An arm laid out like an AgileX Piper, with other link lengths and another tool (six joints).
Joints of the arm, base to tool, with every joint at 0 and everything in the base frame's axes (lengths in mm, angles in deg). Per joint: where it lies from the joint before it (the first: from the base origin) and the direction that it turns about. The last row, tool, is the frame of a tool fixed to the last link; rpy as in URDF.
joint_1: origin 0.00 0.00 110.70 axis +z
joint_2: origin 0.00 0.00 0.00 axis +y
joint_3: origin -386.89 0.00 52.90 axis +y
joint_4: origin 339.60 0.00 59.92 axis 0.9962 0 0.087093
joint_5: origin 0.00 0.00 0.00 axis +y
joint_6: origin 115.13 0.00 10.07 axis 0.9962 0 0.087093
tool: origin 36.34 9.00 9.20 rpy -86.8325 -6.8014 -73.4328
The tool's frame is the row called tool.
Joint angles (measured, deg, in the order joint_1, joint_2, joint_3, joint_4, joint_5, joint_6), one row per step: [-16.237 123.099 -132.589 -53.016 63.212 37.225]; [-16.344 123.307 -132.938 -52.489 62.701 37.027]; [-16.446 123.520 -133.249 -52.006 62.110 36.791]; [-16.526 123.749 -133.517 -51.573 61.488 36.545]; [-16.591 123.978 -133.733 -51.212 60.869 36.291]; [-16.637 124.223 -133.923 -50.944 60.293 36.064]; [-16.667 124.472 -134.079 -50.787 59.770 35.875]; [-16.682 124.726 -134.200 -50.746 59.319 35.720]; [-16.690 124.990 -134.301 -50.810 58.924 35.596]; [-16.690 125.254 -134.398 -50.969 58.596 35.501]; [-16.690 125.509 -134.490 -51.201 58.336 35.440]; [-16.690 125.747 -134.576 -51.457 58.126 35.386]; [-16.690 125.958 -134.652 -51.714 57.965 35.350]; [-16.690 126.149 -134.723 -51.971 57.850 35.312]
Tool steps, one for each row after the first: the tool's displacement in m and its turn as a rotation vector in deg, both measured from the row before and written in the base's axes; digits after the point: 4 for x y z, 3 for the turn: [0.0019 -0.0005 -0.0001 0.195 -0.380 0.500]; [0.0022 -0.0005 -0.0003 0.119 -0.342 0.569]; [0.0024 -0.0003 -0.0006 0.070 -0.285 0.603]; [0.0025 -0.0002 -0.0009 0.012 -0.212 0.598]; [0.0025 -0.0002 -0.0012 -0.038 -0.148 0.547]; [0.0024 -0.0002 -0.0014 -0.097 -0.086 0.478]; [0.0023 -0.0002 -0.0016 -0.153 -0.005 0.396]; [0.0022 -0.0004 -0.0018 -0.209 0.058 0.322]; [0.0020 -0.0004 -0.0018 -0.259 0.102 0.245]; [0.0017 -0.0005 -0.0017 -0.288 0.128 0.164]; [0.0015 -0.0006 -0.0016 -0.293 0.147 0.119]; [0.0013 -0.0005 -0.0014 -0.273 0.143 0.075]; [0.0011 -0.0005 -0.0012 -0.262 0.156 0.042]
